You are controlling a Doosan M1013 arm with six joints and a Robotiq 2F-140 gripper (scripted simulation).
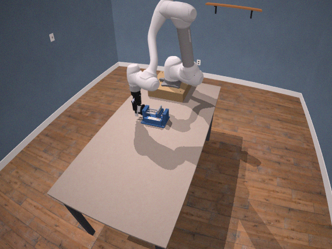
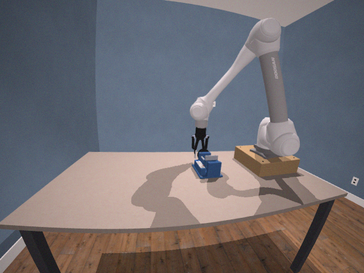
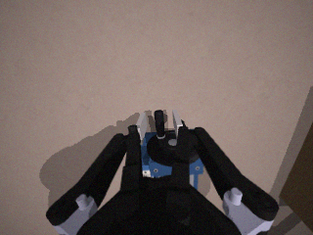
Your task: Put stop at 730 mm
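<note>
My gripper is now 20 mm to the right of the black handwheel and 10 mm above it. Round my hand: grey stop block 180 mm to the left, 20 mm above.
</note>
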